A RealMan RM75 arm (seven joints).
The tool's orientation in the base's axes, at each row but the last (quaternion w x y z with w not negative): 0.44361, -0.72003, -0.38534, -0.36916; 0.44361, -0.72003, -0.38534, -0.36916; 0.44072, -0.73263, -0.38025, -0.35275; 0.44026, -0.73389, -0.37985, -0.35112; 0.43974, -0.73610, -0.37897, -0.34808; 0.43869, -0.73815, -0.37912, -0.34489; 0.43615, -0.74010, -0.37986, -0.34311
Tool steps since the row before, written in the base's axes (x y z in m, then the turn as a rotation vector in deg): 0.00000, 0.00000, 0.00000, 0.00, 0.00, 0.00; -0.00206, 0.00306, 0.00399, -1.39, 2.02, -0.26; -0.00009, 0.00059, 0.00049, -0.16, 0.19, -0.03; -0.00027, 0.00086, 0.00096, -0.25, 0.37, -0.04; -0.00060, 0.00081, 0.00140, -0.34, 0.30, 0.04; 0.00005, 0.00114, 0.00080, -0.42, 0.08, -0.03; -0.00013, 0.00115, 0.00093, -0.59, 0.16, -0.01
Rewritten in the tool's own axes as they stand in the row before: 0.00000, 0.00000, 0.00000, 0.00, 0.00, 0.00; 0.00329, -0.00418, 0.00110, -0.37, -1.76, 1.69; 0.00052, -0.00045, 0.00035, -0.05, -0.19, 0.16; 0.00090, -0.00088, 0.00039, -0.06, -0.32, 0.31; 0.00111, -0.00132, 0.00011, -0.05, -0.41, 0.20; 0.00099, -0.00064, 0.00074, -0.20, -0.38, 0.01; 0.00102, -0.00085, 0.00066, -0.25, -0.56, 0.04
